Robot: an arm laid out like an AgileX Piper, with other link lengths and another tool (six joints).
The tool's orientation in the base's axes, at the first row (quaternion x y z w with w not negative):
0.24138 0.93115 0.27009 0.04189
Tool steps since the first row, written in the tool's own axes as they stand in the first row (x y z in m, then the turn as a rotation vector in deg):
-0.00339 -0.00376 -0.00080 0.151 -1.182 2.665
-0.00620 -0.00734 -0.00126 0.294 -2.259 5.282
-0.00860 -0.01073 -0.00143 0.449 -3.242 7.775
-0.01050 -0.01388 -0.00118 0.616 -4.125 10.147
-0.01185 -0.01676 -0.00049 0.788 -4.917 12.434
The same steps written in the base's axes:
0.00121 -0.00476 -0.00146 -0.082 0.486 -2.877
0.00206 -0.00895 -0.00309 -0.122 1.023 -5.659
0.00269 -0.01267 -0.00485 -0.159 1.574 -8.286
0.00307 -0.01576 -0.00681 -0.188 2.147 -10.757
0.00317 -0.01819 -0.00897 -0.201 2.748 -13.108

